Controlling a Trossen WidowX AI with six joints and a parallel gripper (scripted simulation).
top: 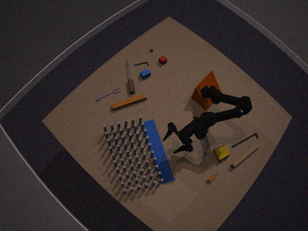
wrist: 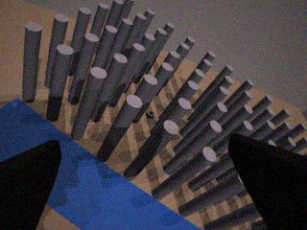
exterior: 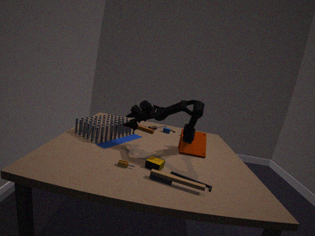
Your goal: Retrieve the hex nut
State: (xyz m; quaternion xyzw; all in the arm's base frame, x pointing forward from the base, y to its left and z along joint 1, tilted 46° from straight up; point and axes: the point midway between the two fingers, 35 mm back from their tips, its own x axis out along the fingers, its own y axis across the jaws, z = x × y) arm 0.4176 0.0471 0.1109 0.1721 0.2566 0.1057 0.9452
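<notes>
Right now the metal pick tool is 55 cm to the right of my gripper tip, 21 cm behind it and 14 cm below it. From my gripper tip the other things lie so: yellow screwdriver 31 cm to the left, 14 cm below, 11 cm behind; then yellow block 26 cm behind, 24 cm to the left, 14 cm below; then blue taped strip 16 cm below, 4 cm to the right, 1 cm ahead.
</notes>
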